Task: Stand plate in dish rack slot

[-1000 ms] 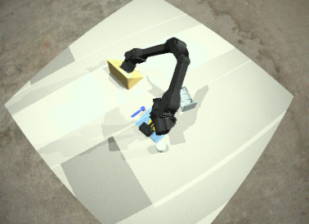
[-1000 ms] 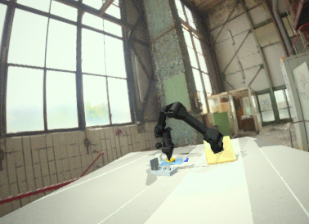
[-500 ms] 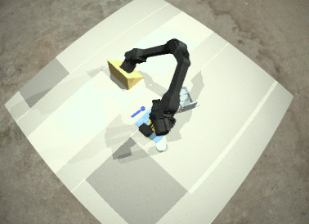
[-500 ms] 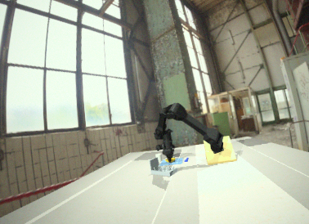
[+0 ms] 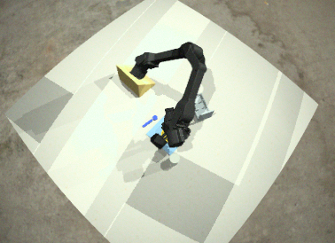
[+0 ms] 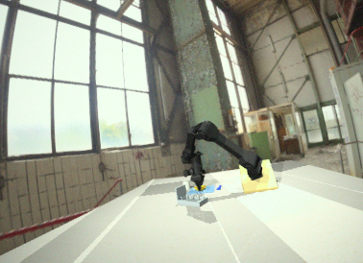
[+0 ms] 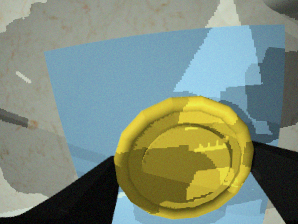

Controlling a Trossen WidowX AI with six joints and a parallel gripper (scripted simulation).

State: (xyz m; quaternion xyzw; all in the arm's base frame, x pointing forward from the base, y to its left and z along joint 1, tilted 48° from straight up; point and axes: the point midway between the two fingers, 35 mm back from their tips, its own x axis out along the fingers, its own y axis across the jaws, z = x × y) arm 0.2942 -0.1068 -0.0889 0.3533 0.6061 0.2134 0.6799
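The light blue mat is 1 cm below my gripper tip and 1 cm behind it. Round my gripper tip: white cup (9 cm ahead, 8 cm to the right, 2 cm above); then blue utensil (11 cm behind, 1 cm to the left); then yellow plate (1 cm above).
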